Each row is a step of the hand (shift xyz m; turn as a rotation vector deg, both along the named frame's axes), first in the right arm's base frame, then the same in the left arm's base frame.
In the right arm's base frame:
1: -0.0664 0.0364 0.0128 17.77 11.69 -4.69
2: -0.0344 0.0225 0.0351 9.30 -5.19 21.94
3: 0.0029 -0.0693 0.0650 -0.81 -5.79 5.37
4: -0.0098 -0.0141 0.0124 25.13 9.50 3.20
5: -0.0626 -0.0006 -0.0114 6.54 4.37 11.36
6: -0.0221 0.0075 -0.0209 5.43 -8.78 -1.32
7: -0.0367 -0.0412 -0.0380 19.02 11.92 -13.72
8: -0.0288 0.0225 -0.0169 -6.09 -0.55 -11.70
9: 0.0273 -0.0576 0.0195 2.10 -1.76 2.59
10: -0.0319 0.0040 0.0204 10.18 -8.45 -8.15
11: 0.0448 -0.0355 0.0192 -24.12 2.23 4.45
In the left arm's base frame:
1: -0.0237 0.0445 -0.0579 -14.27 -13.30 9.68
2: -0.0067 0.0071 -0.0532 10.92 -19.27 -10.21
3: 0.0857 -0.0314 -0.0267 7.24 -1.72 -2.76
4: 0.0182 0.0027 -0.0105 -10.44 -23.53 8.32
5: 0.0032 0.0583 -0.0254 -1.18 -12.09 -6.58
6: -0.0115 0.0291 0.0016 7.33 -2.93 6.79
7: 0.0305 0.0553 0.0223 -17.47 -9.40 17.28
8: -0.0237 0.0310 -0.0099 -2.58 11.54 5.88
9: 0.0578 -0.0278 0.0182 2.27 -2.99 -0.29
10: 0.0058 0.0149 -0.0346 4.39 -3.15 14.57
11: 0.0351 -0.0443 0.0210 1.69 17.35 -17.40

